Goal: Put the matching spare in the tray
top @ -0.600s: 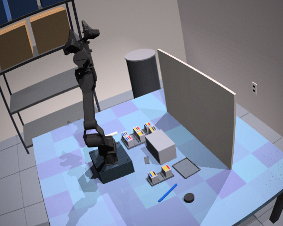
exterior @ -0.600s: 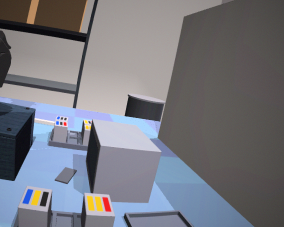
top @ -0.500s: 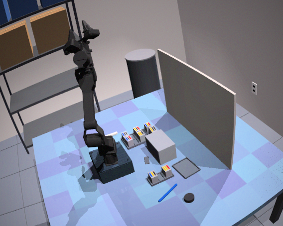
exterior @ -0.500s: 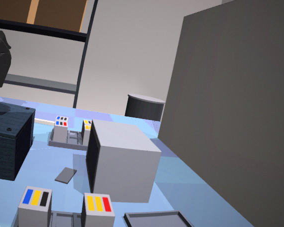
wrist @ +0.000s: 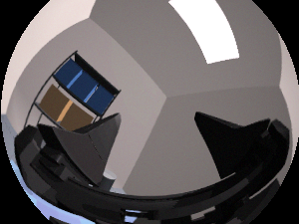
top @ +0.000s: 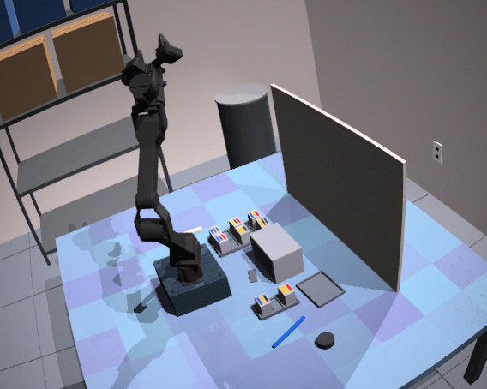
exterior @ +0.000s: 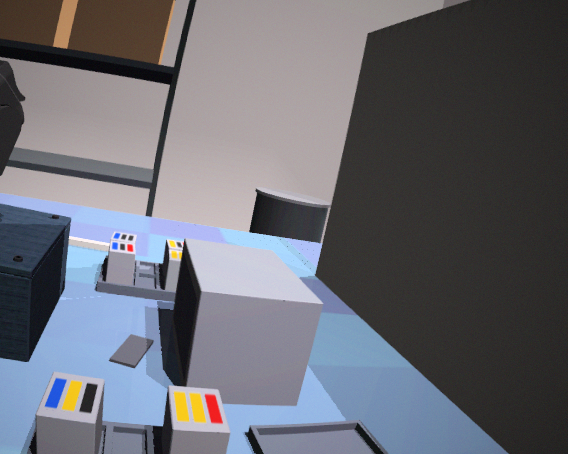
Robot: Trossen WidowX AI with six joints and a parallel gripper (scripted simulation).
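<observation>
My gripper tip is 730 mm above the grey spare block, 230 mm short of it and 60 mm to the right of it. From my gripper tip the other things lie so: flat grey tray: 770 mm below, 290 mm ahead, 280 mm to the right; then grey unit: 720 mm below, 220 mm ahead, 100 mm to the right; then blue pen: 770 mm below, 410 mm to the right, 150 mm ahead.
</observation>
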